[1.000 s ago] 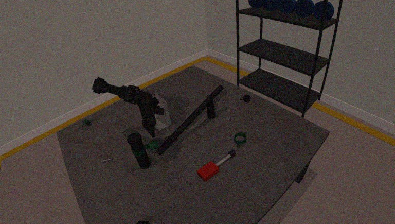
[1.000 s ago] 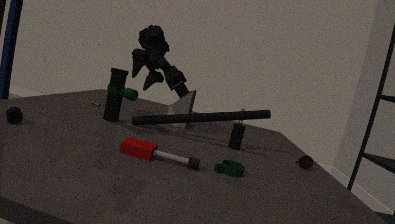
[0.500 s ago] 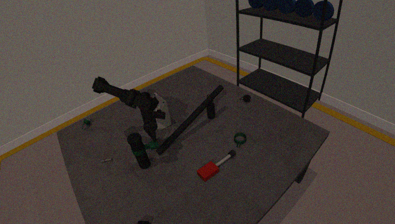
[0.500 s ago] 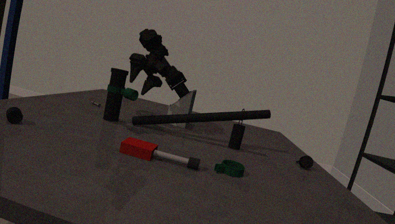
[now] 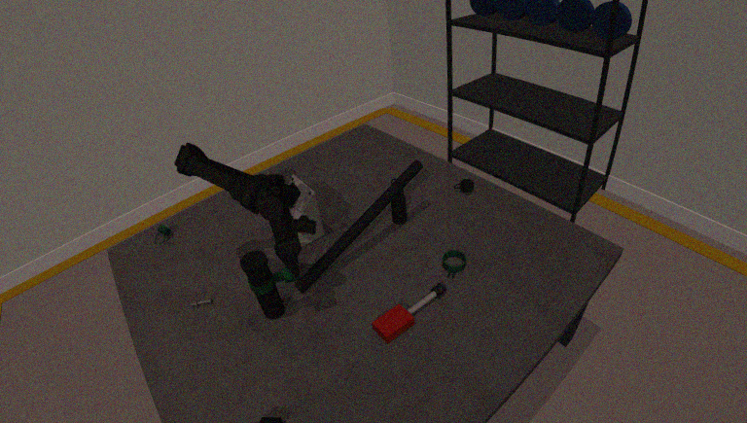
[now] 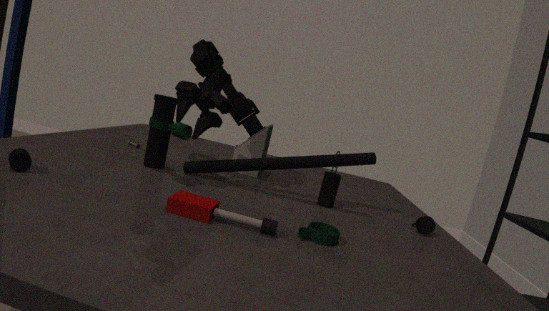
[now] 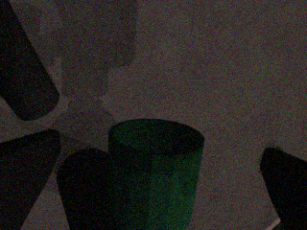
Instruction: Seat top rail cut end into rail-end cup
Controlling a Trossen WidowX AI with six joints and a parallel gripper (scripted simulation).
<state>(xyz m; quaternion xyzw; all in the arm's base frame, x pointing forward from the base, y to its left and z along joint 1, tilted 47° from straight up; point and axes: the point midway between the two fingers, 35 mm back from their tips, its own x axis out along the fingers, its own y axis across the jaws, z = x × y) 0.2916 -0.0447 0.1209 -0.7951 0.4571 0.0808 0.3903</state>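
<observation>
My gripper tip is now 30 mm to the left of the green rail-end cup and 10 mm past it. Also, from my gripper tip: green band 410 mm to the left, 140 mm ahead, 120 mm below; small bolt 270 mm to the right, 170 mm behind, 120 mm below; small post 410 mm to the left, 130 mm behind, 20 mm below.
</observation>
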